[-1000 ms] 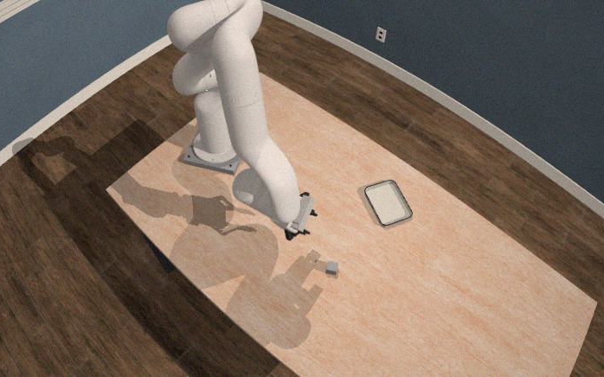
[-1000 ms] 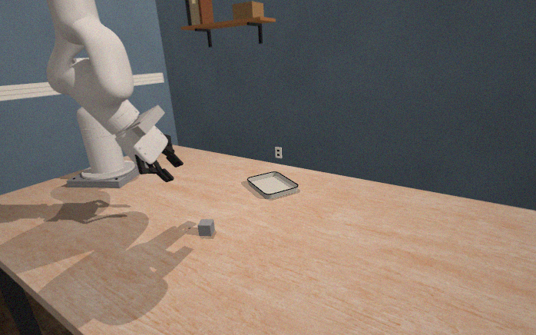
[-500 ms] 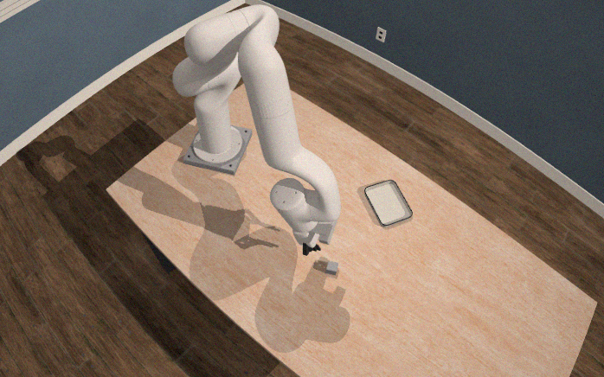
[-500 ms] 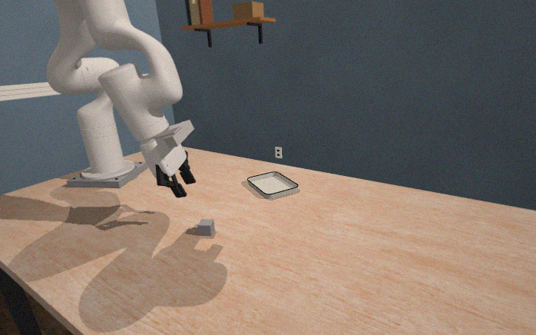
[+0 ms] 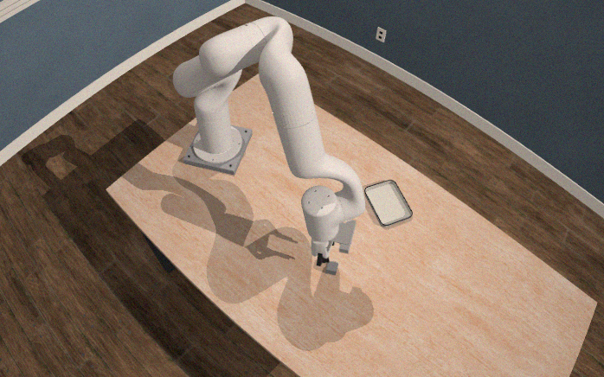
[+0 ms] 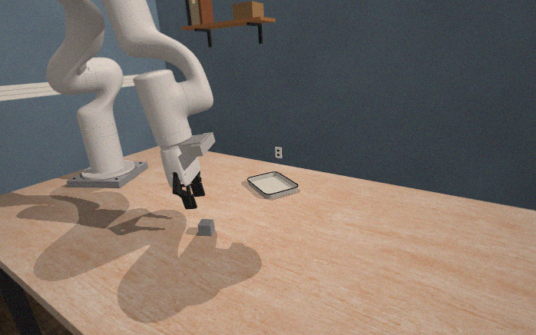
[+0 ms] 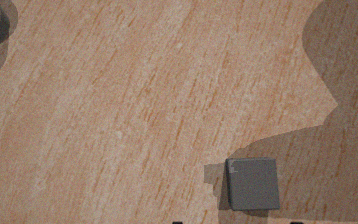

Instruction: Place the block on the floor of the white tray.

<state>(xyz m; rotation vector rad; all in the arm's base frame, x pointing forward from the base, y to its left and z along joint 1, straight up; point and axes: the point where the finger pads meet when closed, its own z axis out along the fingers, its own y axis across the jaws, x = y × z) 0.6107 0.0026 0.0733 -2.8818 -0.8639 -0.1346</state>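
The grey block lies 8 cm below my hand and 3 cm ahead of it. Round my hand: white tray 33 cm to the left, 9 cm below, 3 cm behind.
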